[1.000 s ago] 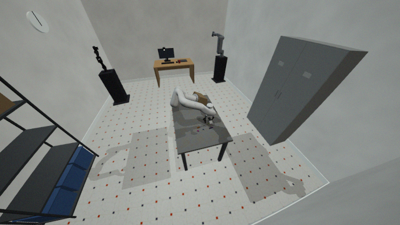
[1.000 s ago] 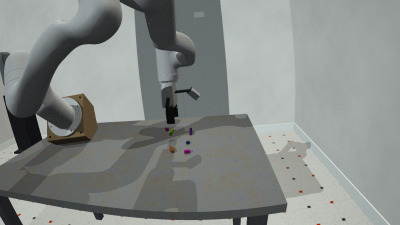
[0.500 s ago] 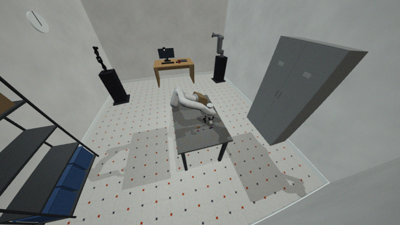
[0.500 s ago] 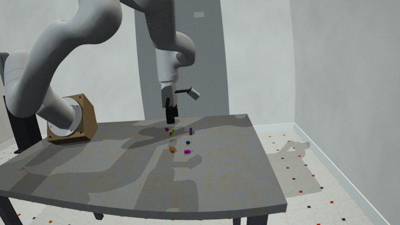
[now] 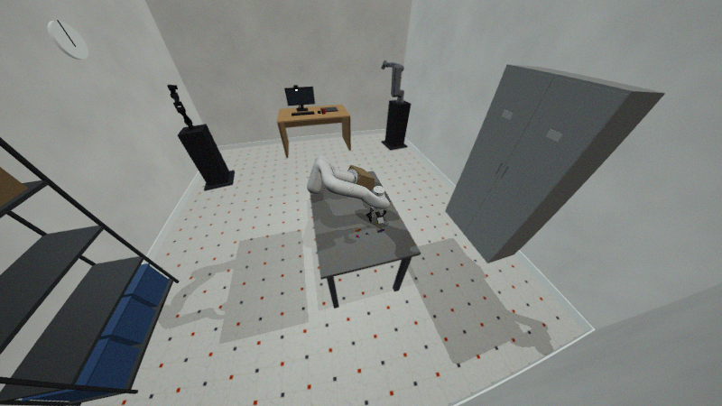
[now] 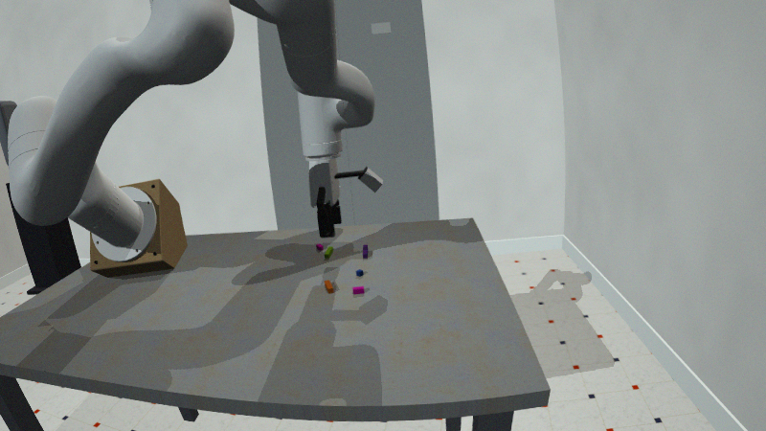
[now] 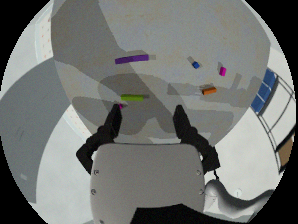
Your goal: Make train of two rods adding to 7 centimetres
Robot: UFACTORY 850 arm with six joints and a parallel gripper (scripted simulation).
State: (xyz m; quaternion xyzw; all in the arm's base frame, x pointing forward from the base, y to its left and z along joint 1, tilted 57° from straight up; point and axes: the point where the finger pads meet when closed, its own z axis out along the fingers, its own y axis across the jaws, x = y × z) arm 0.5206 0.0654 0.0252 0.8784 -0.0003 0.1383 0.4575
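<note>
The blue rod is 10 cm to the right of my hand, 7 cm below it and 5 cm ahead of it. The rest, counted from my hand: lime rod: 7 cm below, 4 cm to the left, 2 cm behind; orange rod: 15 cm to the right, 7 cm below, 1 cm behind; purple rod: 7 cm below, 7 cm ahead, 2 cm to the left.
</note>
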